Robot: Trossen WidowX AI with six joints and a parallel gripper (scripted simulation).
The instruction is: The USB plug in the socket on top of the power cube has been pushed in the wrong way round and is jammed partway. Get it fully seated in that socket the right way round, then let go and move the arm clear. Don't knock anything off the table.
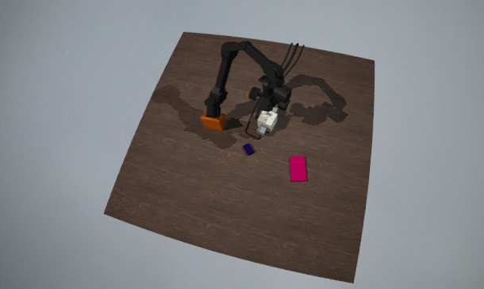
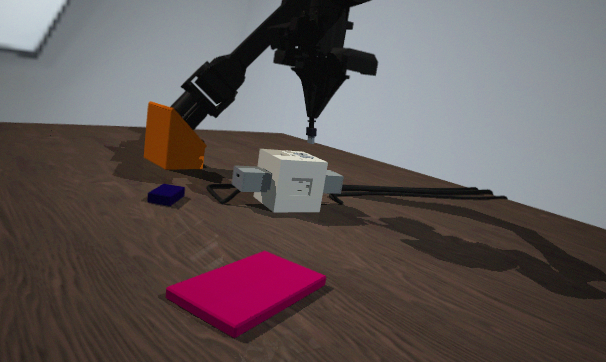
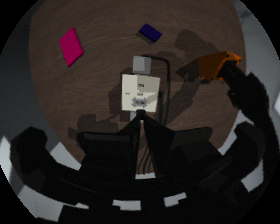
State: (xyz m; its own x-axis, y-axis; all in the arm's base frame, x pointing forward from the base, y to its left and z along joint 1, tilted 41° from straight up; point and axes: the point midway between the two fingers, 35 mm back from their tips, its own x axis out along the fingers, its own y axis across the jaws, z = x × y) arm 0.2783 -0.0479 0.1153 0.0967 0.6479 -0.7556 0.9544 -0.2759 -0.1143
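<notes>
Right now my gripper tip is 20 mm above the black usb plug. Round my gripper tip: dark blue block: 180 mm to the right, 130 mm below, 90 mm behind; flat magenta slab: 260 mm to the right, 170 mm ahead, 130 mm below.
</notes>
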